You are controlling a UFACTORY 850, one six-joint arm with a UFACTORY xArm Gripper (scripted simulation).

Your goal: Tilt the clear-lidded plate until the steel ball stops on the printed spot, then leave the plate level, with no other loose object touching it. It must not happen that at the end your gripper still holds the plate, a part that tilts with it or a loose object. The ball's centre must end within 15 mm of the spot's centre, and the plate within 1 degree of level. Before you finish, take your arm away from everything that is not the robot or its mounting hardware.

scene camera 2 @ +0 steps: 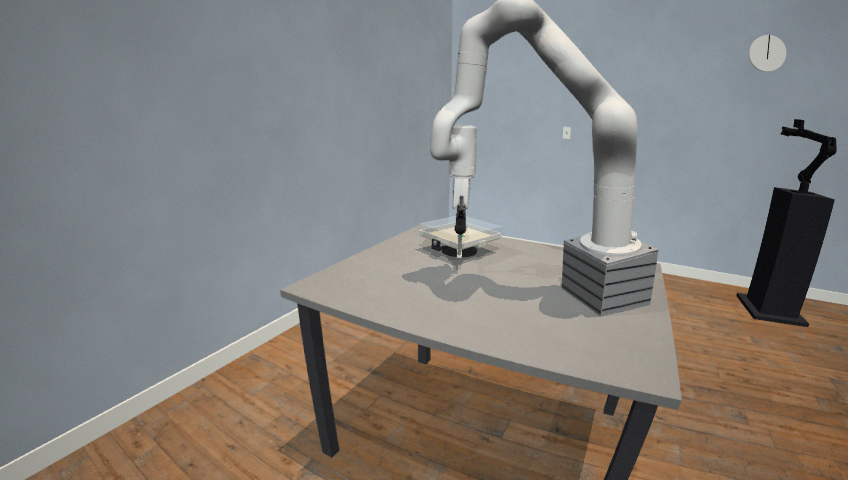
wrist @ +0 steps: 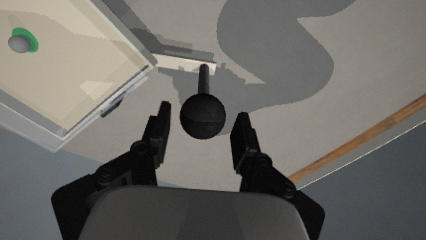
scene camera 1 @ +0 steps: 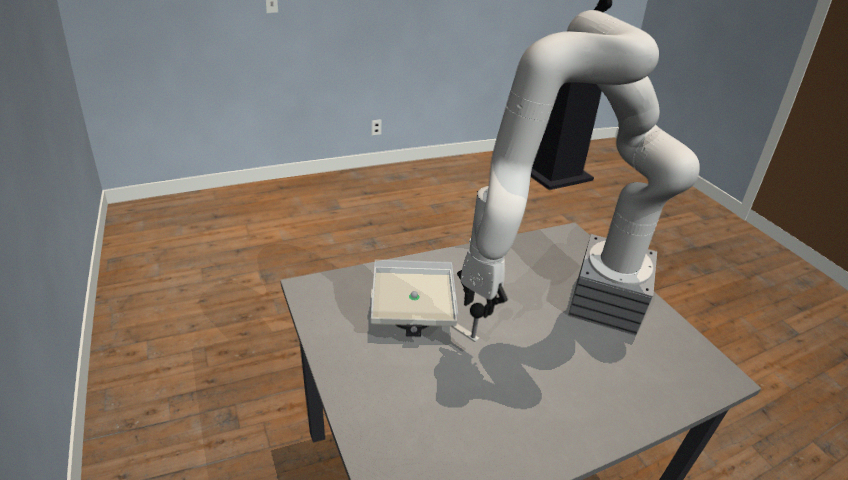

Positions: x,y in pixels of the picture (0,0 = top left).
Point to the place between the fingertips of the gripper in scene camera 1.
477,309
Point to a clear-lidded plate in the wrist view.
69,69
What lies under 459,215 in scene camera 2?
The gripper.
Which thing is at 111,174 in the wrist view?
The gripper.
